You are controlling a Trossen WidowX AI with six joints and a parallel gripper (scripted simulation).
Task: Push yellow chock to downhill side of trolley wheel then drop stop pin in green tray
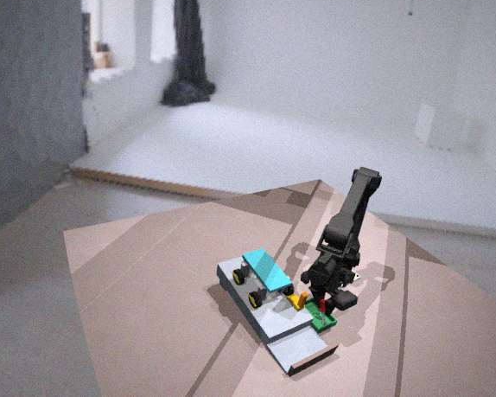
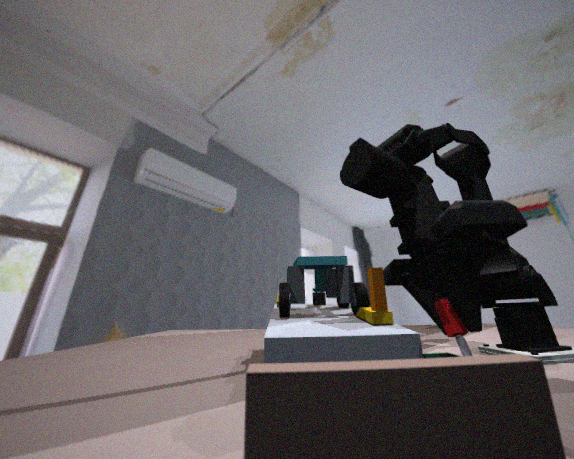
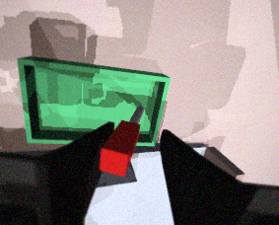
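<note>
The red-headed stop pin is right at my gripper tip. Round my gripper tip: brown lip (130 mm ahead, 100 mm to the left, 20 mm below); then trolley (120 mm ahead, 160 mm to the right, 60 mm above); then yellow chock (60 mm ahead, 60 mm to the right, 30 mm above).
</note>
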